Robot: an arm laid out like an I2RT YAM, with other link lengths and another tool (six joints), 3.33 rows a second.
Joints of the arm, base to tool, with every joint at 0 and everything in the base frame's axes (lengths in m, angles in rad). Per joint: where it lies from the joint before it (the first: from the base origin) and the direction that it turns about. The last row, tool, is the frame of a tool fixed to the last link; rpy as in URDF.
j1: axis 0 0 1 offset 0 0 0.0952
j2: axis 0 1 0 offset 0.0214 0.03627 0.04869
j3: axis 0 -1 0 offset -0.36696 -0.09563 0
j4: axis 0 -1 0 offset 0.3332 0.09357 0.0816
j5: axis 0 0 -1 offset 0.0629 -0.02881 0.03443
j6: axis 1 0 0 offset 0.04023 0 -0.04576
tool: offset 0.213 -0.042 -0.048 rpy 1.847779 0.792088 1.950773
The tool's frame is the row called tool.
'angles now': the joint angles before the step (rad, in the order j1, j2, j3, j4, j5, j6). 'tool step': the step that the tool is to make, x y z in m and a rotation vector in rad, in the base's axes. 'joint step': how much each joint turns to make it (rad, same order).
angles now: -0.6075 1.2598 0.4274 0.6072 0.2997 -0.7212
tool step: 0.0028 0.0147 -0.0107 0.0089 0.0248 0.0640
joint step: 0.0002 -0.0336 -0.0367 -0.0164 -0.0604 -0.0223
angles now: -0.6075 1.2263 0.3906 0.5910 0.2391 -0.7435
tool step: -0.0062 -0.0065 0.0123 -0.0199 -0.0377 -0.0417
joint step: 0.0002 -0.0017 0.0037 0.0331 0.0397 0.0149
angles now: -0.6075 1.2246 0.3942 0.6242 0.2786 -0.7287
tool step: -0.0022 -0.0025 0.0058 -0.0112 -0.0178 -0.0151
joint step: -0.0002 -0.0001 0.0004 0.0193 0.0144 0.0040
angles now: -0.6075 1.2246 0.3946 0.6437 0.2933 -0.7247
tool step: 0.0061 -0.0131 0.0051 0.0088 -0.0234 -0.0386
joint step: 0.0003 0.0515 0.0465 0.0104 0.0344 0.0287
